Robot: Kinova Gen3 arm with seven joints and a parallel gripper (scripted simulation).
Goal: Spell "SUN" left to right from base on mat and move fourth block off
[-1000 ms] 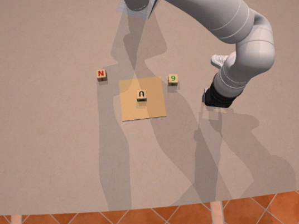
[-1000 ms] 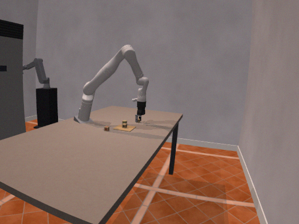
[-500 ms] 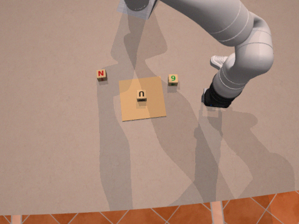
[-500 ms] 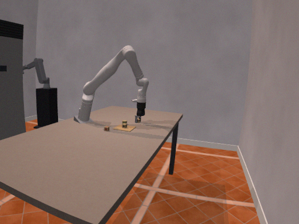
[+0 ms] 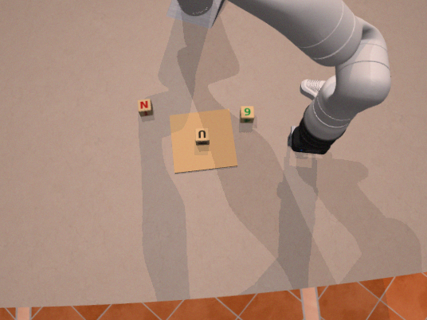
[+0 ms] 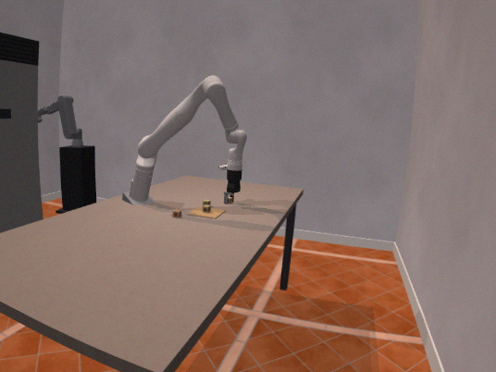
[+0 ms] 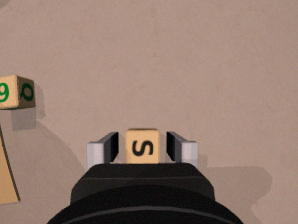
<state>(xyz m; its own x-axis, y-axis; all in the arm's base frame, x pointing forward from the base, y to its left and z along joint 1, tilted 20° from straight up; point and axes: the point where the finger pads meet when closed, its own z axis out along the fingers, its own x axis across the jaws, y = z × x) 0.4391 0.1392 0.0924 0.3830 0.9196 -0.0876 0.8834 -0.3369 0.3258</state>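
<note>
The S block is right at my hand. Round my hand: mat: 70 mm behind, 210 mm to the right, 20 mm below; then U block: 80 mm behind, 210 mm to the right; then green 9 block: 100 mm behind, 100 mm to the right.
</note>
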